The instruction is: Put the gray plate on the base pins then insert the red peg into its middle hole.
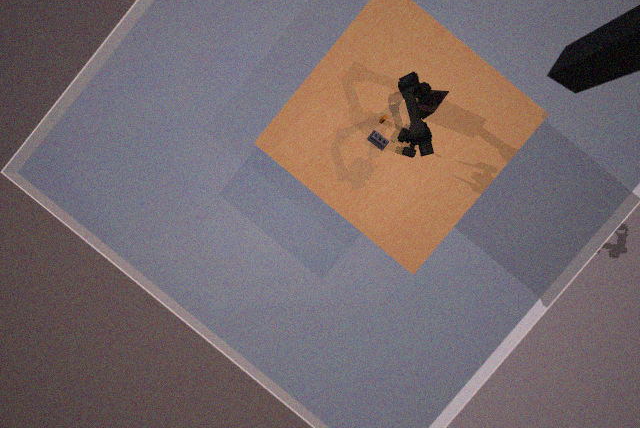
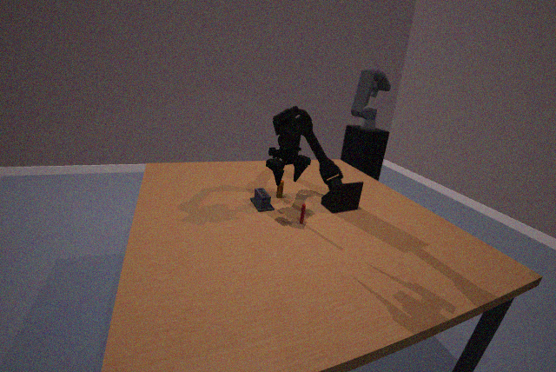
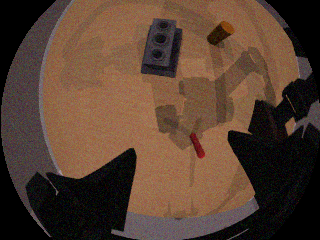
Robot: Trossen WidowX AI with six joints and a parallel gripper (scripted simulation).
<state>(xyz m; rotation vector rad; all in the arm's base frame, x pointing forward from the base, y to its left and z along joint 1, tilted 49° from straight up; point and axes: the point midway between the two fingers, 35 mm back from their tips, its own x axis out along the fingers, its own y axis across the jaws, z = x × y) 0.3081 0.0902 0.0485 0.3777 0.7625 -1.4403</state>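
Right now the red peg is 11 cm below my gripper tip, 6 cm to the left of it and 5 cm behind it. From my gripper tip the other things lie so: gray plate 13 cm to the right, 10 cm below, 3 cm ahead; then base 14 cm below, 13 cm to the right, 3 cm ahead.
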